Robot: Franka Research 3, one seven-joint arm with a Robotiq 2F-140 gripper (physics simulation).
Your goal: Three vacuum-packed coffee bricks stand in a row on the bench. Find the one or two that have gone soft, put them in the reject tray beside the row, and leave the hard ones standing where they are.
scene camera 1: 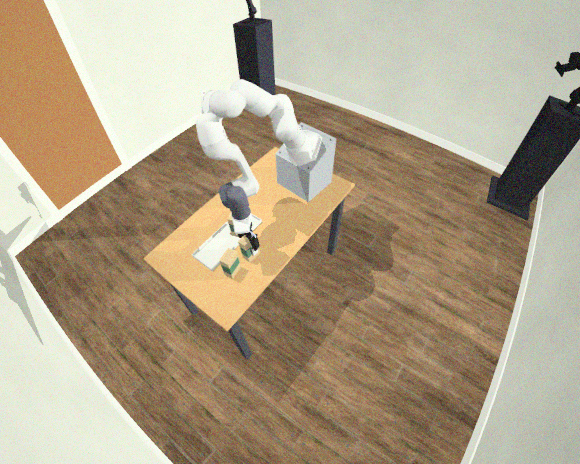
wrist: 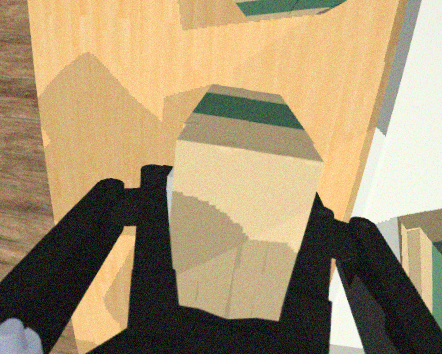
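Note:
A tan coffee brick with a green band (scene camera 1: 244, 248) (wrist: 250, 195) stands on the bench. My gripper (scene camera 1: 248, 245) (wrist: 238, 165) is shut on this brick, with one finger against each side; part of the fingertips is hidden. A second such brick (scene camera 1: 230, 263) (wrist: 292, 7) stands apart from it, towards the near end of the bench, and shows in part at the top of the wrist view. A third brick (scene camera 1: 231, 227) (wrist: 416, 250) is in the white reject tray (scene camera 1: 216, 246) (wrist: 415, 120), at the tray's end nearer the arm's base, partly hidden by the hand.
The wooden bench (scene camera 1: 187, 235) (wrist: 120, 55) carries the grey block (scene camera 1: 306, 172) under the arm's base at its far end. The tray's raised rim runs close along the row. Dark pillars (scene camera 1: 255, 55) (scene camera 1: 540, 155) stand on the floor away from the bench.

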